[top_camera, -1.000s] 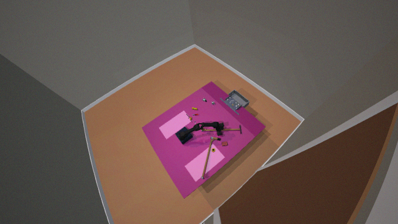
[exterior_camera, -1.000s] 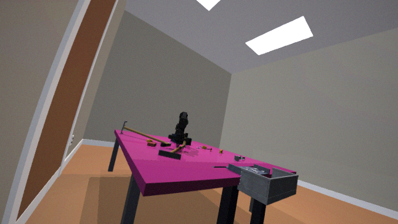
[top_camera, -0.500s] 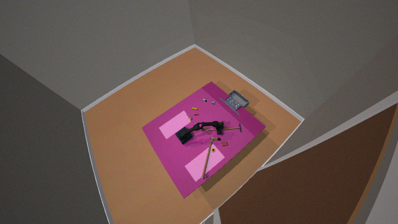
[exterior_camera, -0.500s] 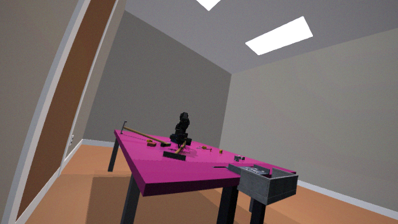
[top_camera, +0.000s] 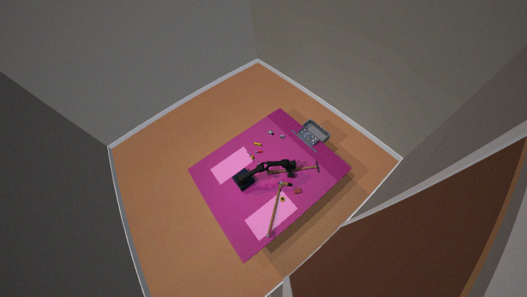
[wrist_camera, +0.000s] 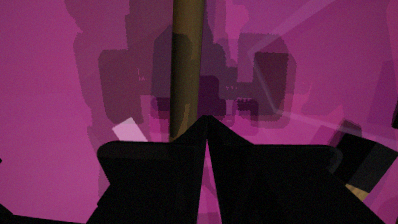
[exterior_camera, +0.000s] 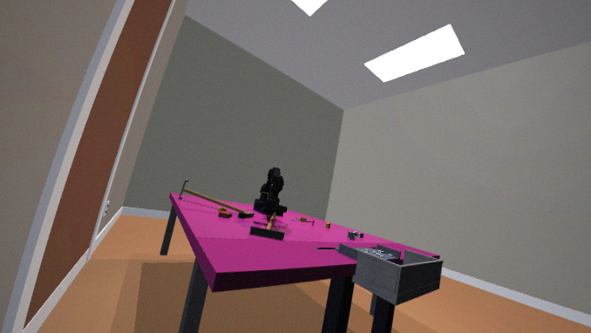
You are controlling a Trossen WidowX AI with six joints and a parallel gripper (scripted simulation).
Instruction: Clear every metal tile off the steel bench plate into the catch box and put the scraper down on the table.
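Now: the long scraper 3 cm ahead of my gripper tip and 5 cm above it. Round my gripper tip: red-brown block: 11 cm behind, 21 cm to the right; then long wooden-handled tool: 38 cm behind, 22 cm to the right, 3 cm above; then yellow ring: 29 cm behind, 17 cm to the right.
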